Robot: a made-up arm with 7 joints. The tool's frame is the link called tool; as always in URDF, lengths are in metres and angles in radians. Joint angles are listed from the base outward.
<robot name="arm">
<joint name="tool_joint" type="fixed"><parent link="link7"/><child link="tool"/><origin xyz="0 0 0" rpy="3.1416 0 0"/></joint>
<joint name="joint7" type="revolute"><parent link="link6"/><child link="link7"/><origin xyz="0 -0.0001 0.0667"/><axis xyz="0 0 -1"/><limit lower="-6.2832" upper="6.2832"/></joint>
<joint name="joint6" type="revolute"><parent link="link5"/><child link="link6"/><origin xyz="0 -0.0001 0.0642"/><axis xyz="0 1 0"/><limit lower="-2.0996" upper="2.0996"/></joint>
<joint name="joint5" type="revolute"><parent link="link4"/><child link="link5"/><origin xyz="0 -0.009 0.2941"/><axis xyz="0 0 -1"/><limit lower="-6.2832" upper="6.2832"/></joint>
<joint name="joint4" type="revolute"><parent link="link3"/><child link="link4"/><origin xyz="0 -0.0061 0.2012"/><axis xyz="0 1 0"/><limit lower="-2.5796" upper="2.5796"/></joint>
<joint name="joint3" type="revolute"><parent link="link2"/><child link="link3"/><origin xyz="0 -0.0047 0.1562"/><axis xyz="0 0 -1"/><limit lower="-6.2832" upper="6.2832"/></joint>
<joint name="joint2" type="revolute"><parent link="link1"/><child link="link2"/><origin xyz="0 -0.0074 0.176"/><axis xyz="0 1 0"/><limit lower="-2.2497" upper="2.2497"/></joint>
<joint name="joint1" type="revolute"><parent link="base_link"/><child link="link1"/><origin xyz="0 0 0.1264"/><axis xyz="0 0 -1"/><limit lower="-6.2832" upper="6.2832"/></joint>
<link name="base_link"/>
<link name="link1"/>
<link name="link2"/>
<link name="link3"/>
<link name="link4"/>
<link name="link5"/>
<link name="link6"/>
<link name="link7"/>
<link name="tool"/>
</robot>
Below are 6 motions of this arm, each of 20 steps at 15 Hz.
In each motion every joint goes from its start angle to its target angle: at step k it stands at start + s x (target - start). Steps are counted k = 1, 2, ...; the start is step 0. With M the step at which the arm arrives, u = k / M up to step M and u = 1 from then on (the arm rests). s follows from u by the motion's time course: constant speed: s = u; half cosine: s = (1 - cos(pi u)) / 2; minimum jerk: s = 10 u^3 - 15 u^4 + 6 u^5.
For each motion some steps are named. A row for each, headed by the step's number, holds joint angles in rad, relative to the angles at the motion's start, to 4 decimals.
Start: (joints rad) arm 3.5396 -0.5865 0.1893 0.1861 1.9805 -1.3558 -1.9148
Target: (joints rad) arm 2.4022 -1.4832 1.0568 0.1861 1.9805 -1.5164 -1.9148
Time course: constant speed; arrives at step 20
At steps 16, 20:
16: -0.9099 -0.7174 0.6940 0.0000 0.0000 -0.1285 0.0000
20: -1.1374 -0.8967 0.8675 0.0000 0.0000 -0.1606 0.0000

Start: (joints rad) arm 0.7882 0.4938 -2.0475 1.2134 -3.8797 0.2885 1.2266
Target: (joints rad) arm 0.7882 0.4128 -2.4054 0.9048 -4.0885 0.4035 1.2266
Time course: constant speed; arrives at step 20
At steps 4, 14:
4: 0.0000 -0.0162 -0.0716 -0.0617 -0.0418 0.0230 0.0000
14: 0.0000 -0.0567 -0.2505 -0.2160 -0.1462 0.0805 0.0000

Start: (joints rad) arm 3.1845 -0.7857 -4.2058 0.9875 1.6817 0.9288 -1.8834
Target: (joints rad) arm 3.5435 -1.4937 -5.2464 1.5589 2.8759 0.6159 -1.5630
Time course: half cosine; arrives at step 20
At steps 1, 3, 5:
1: 0.0022 -0.0044 -0.0064 0.0035 0.0074 -0.0019 0.0020
3: 0.0196 -0.0386 -0.0567 0.0311 0.0651 -0.0171 0.0175
5: 0.0526 -0.1037 -0.1524 0.0837 0.1749 -0.0458 0.0469

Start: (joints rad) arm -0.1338 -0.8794 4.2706 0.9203 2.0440 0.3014 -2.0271
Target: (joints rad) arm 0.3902 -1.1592 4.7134 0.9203 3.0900 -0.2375 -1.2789
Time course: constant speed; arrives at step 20
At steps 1, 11, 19, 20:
1: 0.0262 -0.0140 0.0221 0.0000 0.0523 -0.0269 0.0374
11: 0.2882 -0.1539 0.2435 0.0000 0.5753 -0.2964 0.4115
19: 0.4978 -0.2658 0.4207 0.0000 0.9937 -0.5120 0.7108
20: 0.5240 -0.2798 0.4428 0.0000 1.0460 -0.5389 0.7482

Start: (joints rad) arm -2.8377 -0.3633 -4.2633 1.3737 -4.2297 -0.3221 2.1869
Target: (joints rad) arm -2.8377 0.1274 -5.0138 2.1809 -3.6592 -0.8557 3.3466
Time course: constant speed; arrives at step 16
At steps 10, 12, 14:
10: 0.0000 0.3067 -0.4691 0.5045 0.3566 -0.3335 0.7248
12: 0.0000 0.3680 -0.5629 0.6054 0.4279 -0.4002 0.8698
14: 0.0000 0.4294 -0.6567 0.7063 0.4992 -0.4669 1.0147

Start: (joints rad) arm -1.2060 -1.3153 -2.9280 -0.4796 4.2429 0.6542 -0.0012
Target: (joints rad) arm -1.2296 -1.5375 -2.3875 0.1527 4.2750 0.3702 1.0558
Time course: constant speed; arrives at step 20
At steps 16, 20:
16: -0.0189 -0.1778 0.4324 0.5058 0.0257 -0.2272 0.8456
20: -0.0236 -0.2222 0.5405 0.6323 0.0321 -0.2840 1.0570

